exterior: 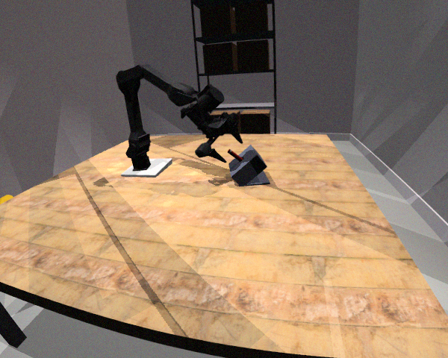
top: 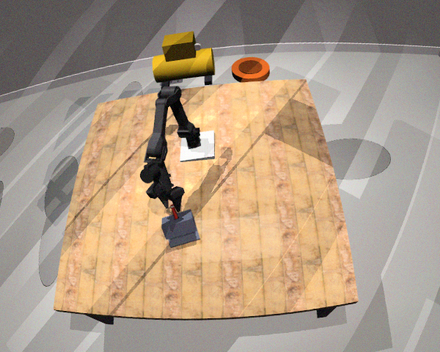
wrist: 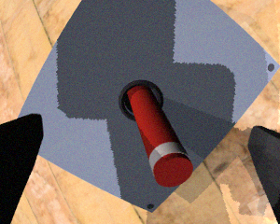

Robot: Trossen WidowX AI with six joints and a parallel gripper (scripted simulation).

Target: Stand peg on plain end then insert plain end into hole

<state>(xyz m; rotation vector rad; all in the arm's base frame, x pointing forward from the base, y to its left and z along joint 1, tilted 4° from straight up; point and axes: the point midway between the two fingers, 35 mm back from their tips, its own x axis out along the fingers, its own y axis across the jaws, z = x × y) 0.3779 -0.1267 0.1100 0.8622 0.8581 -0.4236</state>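
Now: gripper tip 1 cm above the red peg. Also, from my gripper tip: sloped blue-grey panel (5 cm below, 4 cm ahead, 1 cm to the left).
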